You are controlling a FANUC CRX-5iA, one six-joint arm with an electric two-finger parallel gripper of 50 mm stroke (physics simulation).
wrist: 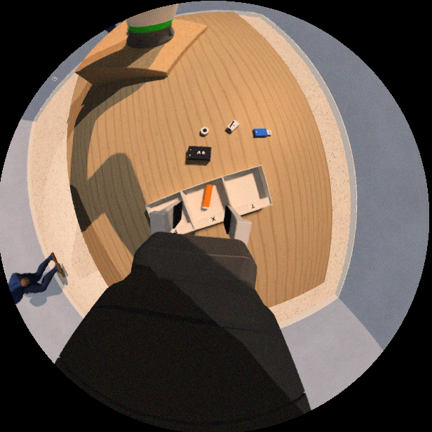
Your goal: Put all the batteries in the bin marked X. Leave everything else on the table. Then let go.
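Observation:
An orange cylindrical battery (207,196) lies in the middle compartment, the bin marked X (213,219), of a white three-compartment tray. A black block-shaped 9V battery (199,154) lies on the wooden table behind the tray, its lettering upside down and two terminals at its left end. My gripper (202,212) is open and empty, its fingers wide apart above the tray's front side. The left finger covers part of the left compartment, and the orange battery is beyond the fingertips, apart from them.
Behind the tray are a small white round piece with a dark centre (204,131), a small white block with a dark mark (232,126) and a blue USB stick (261,132). The tray's right compartment (243,190) is marked T. The robot's base (150,36) stands on a wooden block at the back left.

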